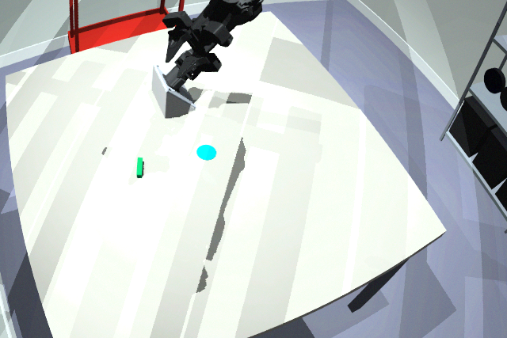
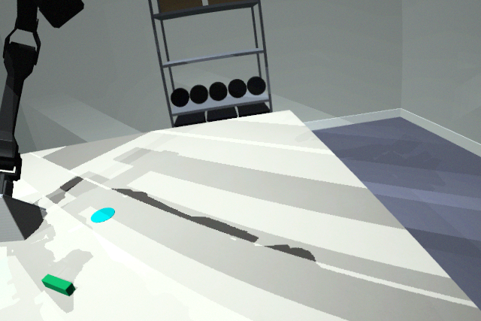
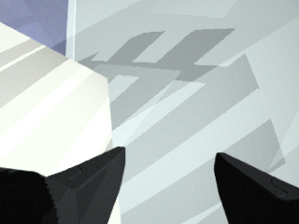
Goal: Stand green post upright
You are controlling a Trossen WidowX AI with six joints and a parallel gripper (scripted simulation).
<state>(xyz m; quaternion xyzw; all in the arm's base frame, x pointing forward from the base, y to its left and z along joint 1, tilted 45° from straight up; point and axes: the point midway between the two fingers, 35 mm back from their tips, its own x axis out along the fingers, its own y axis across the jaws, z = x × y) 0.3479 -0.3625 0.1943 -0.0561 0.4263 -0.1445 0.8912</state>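
Now: gripper tip 13 cm past the green post, 4 cm to the left of it and 46 cm above it. From my gripper tip the other things lie so: cyan circle 12 cm behind, 18 cm to the left, 47 cm below.
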